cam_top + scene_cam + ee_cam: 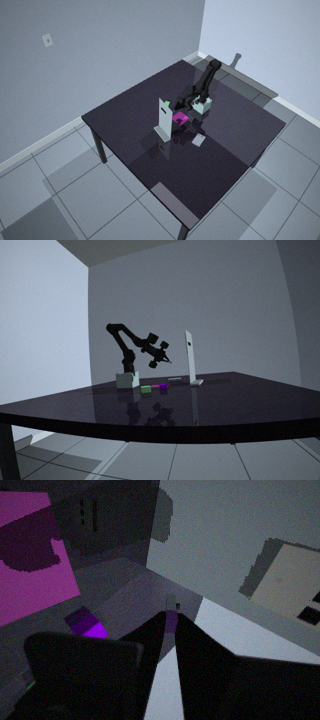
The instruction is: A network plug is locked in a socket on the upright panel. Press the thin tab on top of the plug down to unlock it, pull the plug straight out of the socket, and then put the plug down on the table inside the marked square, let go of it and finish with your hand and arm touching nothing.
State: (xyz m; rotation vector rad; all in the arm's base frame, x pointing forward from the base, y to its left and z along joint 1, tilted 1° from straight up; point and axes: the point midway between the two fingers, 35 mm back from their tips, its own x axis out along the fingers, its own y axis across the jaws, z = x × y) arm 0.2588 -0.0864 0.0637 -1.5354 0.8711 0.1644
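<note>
Now: the magenta marked square 15 cm below my gripper tip, 7 cm behind it and 2 cm to the left of it. From my gripper tip the other things lie so: white upright panel: 14 cm ahead, 1 cm to the right; then purple block: 14 cm below, 12 cm to the right, 4 cm behind; then purple network plug: 1 cm ahead.
</note>
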